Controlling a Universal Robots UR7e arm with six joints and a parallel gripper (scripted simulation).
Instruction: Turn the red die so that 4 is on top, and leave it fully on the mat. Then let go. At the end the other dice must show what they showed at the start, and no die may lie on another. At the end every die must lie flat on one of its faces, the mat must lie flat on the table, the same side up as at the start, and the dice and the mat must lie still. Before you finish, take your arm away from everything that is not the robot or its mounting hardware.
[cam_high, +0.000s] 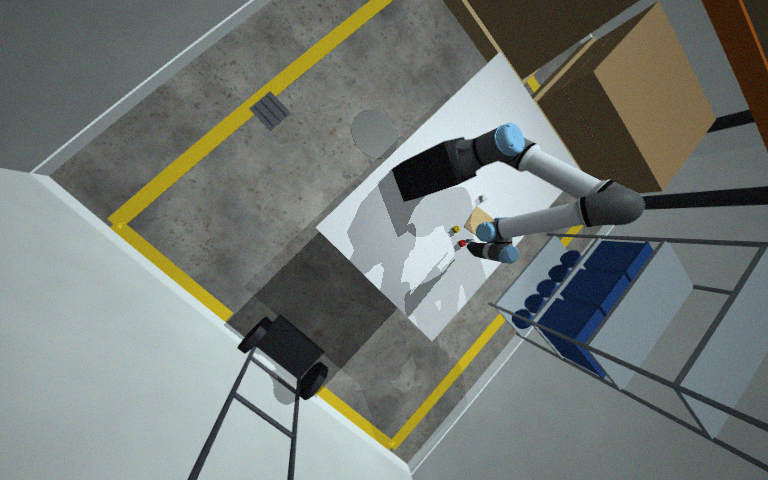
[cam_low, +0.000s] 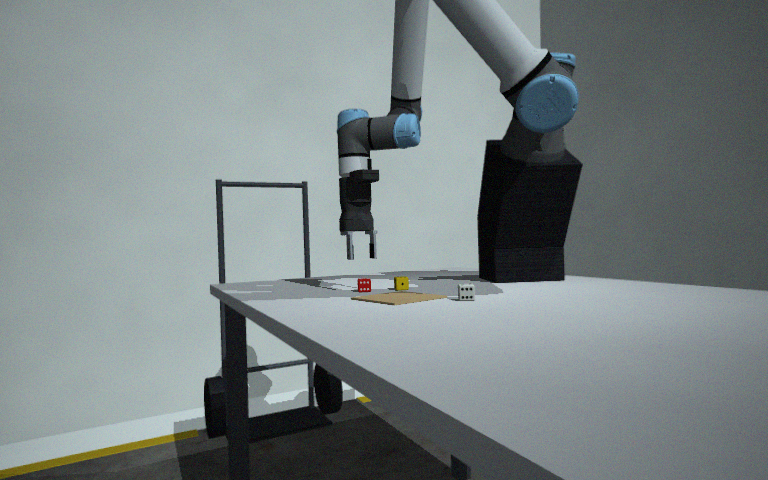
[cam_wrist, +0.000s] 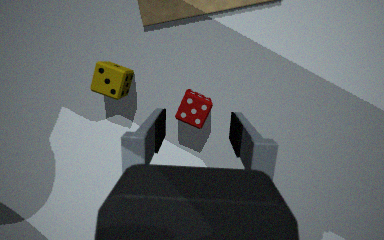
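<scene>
The red die is 8 cm below my hand. From my hand the other things lie so: yellow die: 9 cm behind, 8 cm below, 2 cm to the left; then white die: 27 cm to the left, 10 cm behind, 8 cm below; then tan mat: 16 cm to the left, 9 cm below, 1 cm behind.
</scene>
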